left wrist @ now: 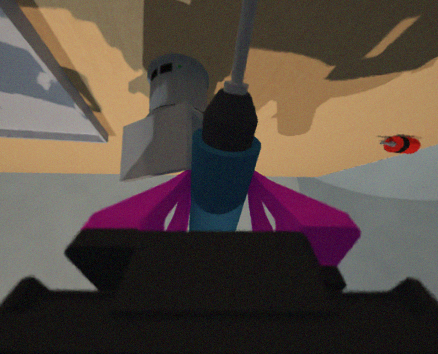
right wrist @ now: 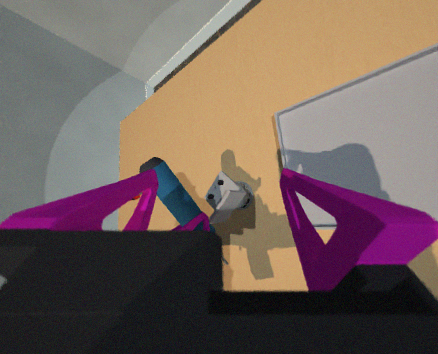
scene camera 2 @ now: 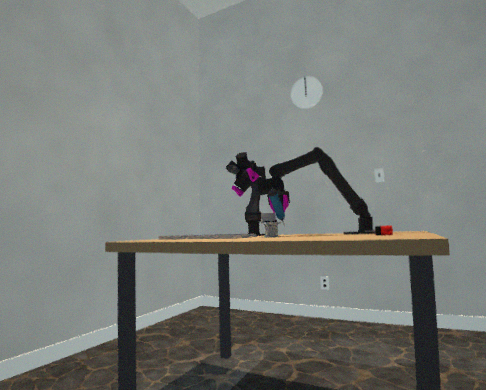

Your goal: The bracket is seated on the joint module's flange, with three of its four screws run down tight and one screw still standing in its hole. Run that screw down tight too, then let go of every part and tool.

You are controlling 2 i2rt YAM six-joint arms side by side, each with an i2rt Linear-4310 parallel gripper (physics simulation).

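Where they show: left gripper, fingertip midpoint: [left wrist: 219, 176] [right wrist: 196, 219] [scene camera 2: 279, 211]; right gripper, fingertip midpoint: [right wrist: 219, 176] [scene camera 2: 245, 188]; left arm's base, origin of the base link: [scene camera 2: 366, 233].
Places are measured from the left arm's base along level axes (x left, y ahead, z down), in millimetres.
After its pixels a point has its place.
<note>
My left gripper [scene camera 2: 278, 204] @(z -114, x -267, y 308 mm) [left wrist: 219, 176] @(z -114, x -267, y 308 mm) is shut on the blue screwdriver [scene camera 2: 278, 208] @(z -127, x -247, y 335 mm) [left wrist: 225, 167] @(z -118, x -288, y 274 mm) [right wrist: 177, 192] @(z -166, x -269, y 356 mm), with its black nose and grey shaft pointing down. In the left wrist view the shaft passes to the right of the joint module and runs out at the top, so its tip is hidden. The joint module [scene camera 2: 271, 230] @(z -30, x -260, y 374 mm) [left wrist: 177, 82] @(z -28, x -292, y 328 mm) [right wrist: 245, 194] @(z -26, x -306, y 361 mm) stands on the table with the grey bracket [scene camera 2: 268, 217] @(z -89, x -305, y 340 mm) [left wrist: 157, 142] @(z -86, x -307, y 331 mm) [right wrist: 216, 190] @(z -67, x -263, y 360 mm) on it. Two dark holes show on the bracket; the screws cannot be made out. My right gripper [scene camera 2: 244, 184] @(z -231, x -396, y 393 mm) [right wrist: 219, 176] @(z -231, x -396, y 393 mm) is open and empty, above the module.
A flat grey tray [scene camera 2: 200, 236] @(z -11, x -498, y 586 mm) [left wrist: 50, 135] @(z -10, x -406, y 550 mm) [right wrist: 345, 120] @(z -4, x -447, y 510 mm) lies on the table [scene camera 2: 325, 246] @(z 16, x 181, y 656 mm) [right wrist: 200, 115] @(z 0, x -106, y 548 mm) beside the module. A red and black object [scene camera 2: 384, 230] @(z -18, x 194, y 269 mm) [left wrist: 404, 144] @(z -24, x 157, y 248 mm) lies near the left arm's base. The left gripper and screwdriver are close to the right gripper's view of the module.
</note>
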